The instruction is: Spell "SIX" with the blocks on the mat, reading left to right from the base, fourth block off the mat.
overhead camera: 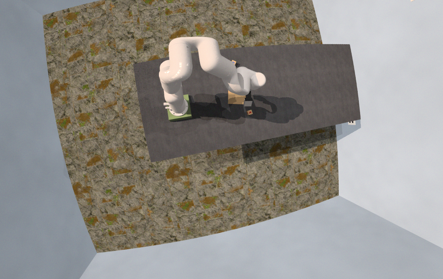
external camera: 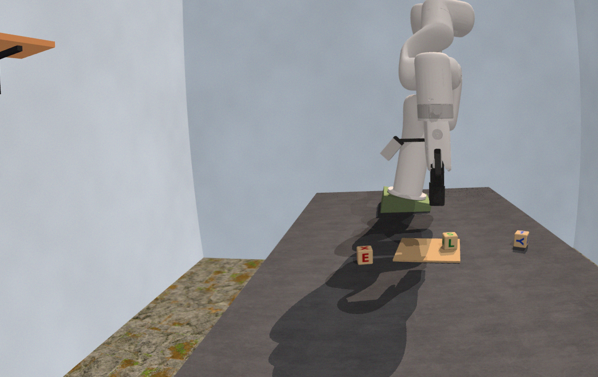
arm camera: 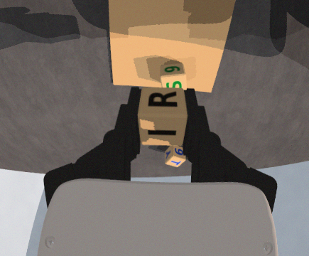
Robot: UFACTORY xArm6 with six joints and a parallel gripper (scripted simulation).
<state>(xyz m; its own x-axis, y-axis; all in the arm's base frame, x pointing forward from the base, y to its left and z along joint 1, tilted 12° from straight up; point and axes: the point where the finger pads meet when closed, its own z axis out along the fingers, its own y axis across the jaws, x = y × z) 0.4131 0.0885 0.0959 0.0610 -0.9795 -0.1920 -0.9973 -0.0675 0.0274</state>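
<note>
Right now my hand is 10 mm past the tan mat, 20 mm to the left of it and 120 mm above it. From my hand the other things lie so: X block (70 mm ahead, 140 mm to the right, 110 mm below); S block (20 mm behind, 30 mm to the left, 110 mm below); I block (10 mm below).
</note>
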